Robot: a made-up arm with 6 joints.
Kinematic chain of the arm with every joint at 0, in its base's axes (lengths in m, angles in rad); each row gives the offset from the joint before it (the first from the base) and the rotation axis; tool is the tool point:
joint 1: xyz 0 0 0.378 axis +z
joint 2: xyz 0 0 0 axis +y
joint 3: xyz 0 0 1.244 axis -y
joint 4: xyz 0 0 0 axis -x
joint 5: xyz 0.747 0 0 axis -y
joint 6: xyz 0 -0.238 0 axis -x
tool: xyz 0 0 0
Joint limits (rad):
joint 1: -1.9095..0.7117
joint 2: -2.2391..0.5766
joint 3: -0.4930..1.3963
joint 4: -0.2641..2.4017
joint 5: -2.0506..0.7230
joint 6: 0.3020..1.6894
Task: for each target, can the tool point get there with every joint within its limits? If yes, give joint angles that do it. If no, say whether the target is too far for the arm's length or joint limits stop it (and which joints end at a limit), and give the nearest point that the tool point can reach.
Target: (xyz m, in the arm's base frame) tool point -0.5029 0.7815 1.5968
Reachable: yes | joints -1.0434 -1.1846 -0.2080 1.3968 -1.4782 1.1022
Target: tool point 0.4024 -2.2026 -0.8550
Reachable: no: too far | nearest point -1.0698 -1.2324 -0.7825 | short by 1.765 m
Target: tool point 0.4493 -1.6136 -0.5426
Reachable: no: joint limits stop it (at a limit: joint 2, joint 4) | nearest point 0.2768 -0.9941 0.7468 | short by 1.441 m
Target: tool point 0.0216 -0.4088 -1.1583
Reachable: no: joint limits stop it (at a limit: joint 1, joint 2, joint 3) | nearest point -1.1090 -1.0517 -0.9466 | short by 1.318 m
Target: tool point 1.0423 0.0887 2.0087
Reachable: yes | joints 0.3144 0.3562 1.0251 0.0083 -0.3778 0.4751
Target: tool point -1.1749 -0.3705 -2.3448
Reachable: no: too far | nearest point -1.4509 -0.4575 -0.9565 | short by 1.418 m
